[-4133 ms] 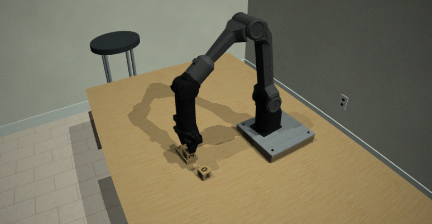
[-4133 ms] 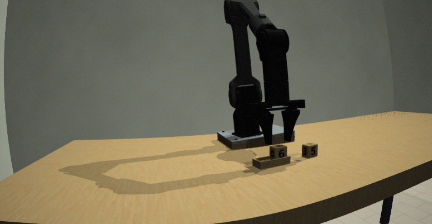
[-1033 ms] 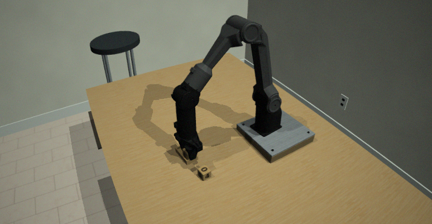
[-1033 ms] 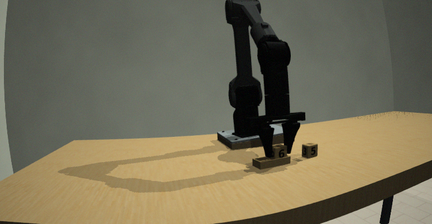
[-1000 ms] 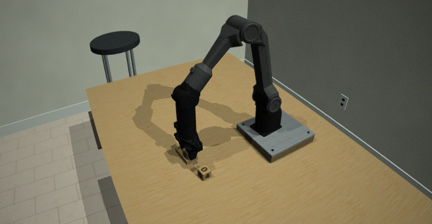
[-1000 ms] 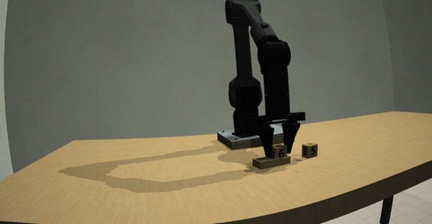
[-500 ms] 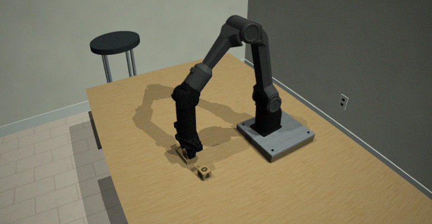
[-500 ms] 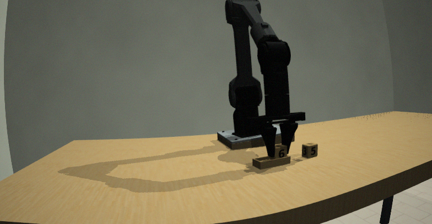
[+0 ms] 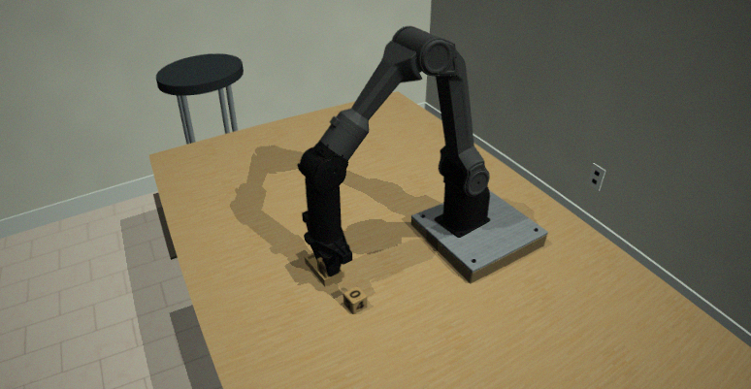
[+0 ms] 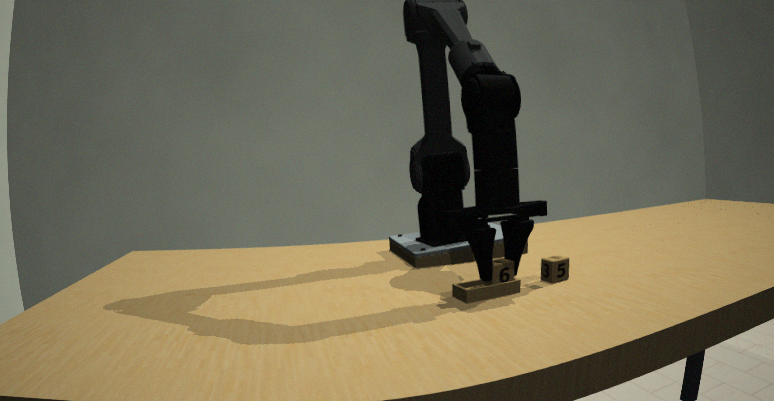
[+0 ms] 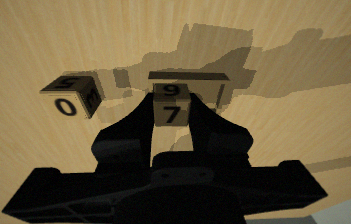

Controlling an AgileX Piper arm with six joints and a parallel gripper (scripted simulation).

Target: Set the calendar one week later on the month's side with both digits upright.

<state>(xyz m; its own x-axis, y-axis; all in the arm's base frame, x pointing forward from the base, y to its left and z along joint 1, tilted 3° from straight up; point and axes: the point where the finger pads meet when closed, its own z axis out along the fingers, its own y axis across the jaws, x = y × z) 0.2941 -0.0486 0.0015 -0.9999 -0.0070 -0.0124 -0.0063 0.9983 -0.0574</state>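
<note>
Now: the small wooden tray 2 cm to the right of my hand and 2 cm below it.
</note>
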